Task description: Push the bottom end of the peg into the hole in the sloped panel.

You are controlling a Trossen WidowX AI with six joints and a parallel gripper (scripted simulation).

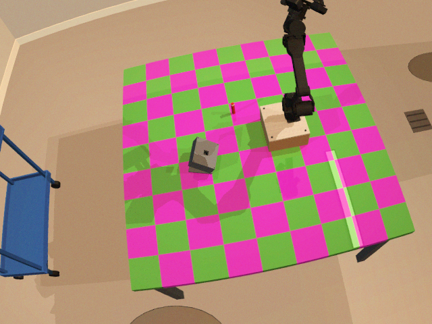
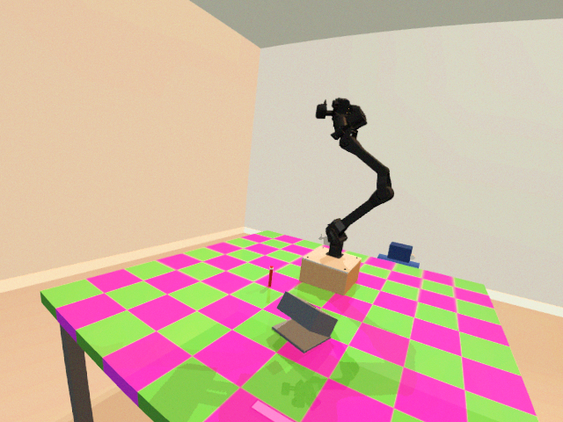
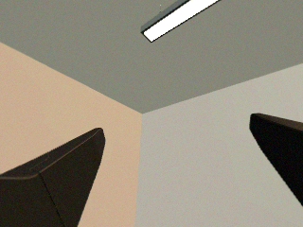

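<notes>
Now: gripper tip 72 cm above the red square peg, 35 cm short of it and 3 cm to the left of it. Also, from my gripper tip: grey sloped panel 72 cm below, 53 cm ahead, 20 cm to the left.
</notes>
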